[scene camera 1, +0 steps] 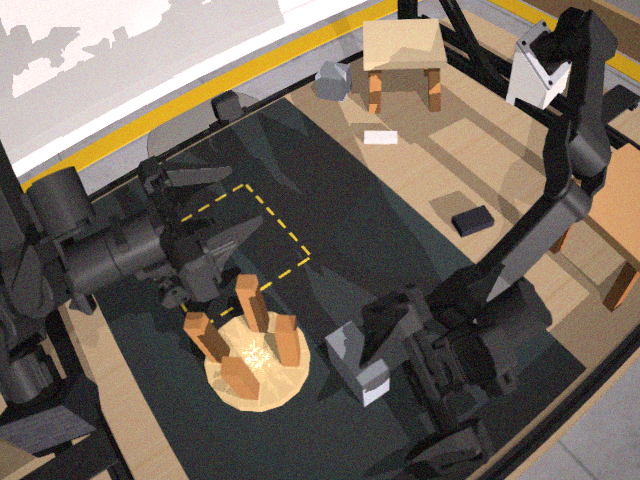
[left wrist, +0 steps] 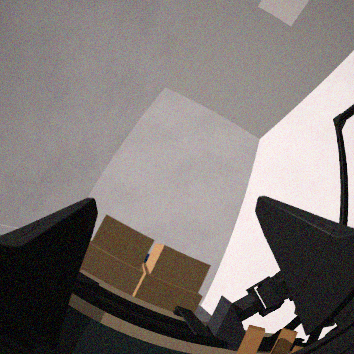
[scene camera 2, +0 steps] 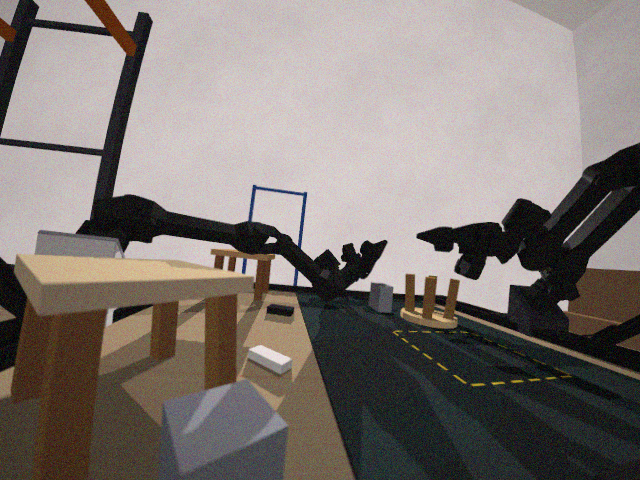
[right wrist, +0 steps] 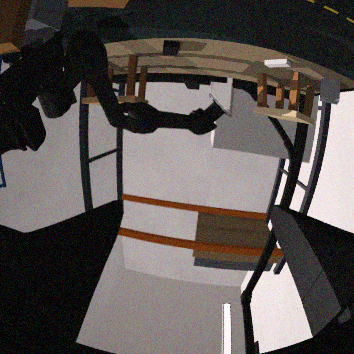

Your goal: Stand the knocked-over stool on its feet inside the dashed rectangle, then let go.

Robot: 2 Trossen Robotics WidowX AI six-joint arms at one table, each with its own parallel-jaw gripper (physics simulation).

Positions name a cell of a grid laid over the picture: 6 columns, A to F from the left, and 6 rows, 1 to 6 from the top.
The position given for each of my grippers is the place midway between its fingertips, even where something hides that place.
Note:
My left gripper (scene camera 1: D6) is open, holding nothing. My right gripper (scene camera 2: D3) is open, holding nothing. On the table rests a white block (scene camera 2: C5).
My left gripper is seen too in the left wrist view (left wrist: D4) and in scene camera 2 (scene camera 2: D4). My right gripper also shows in the right wrist view (right wrist: D4). The left wrist view misses the white block: it is out of frame.

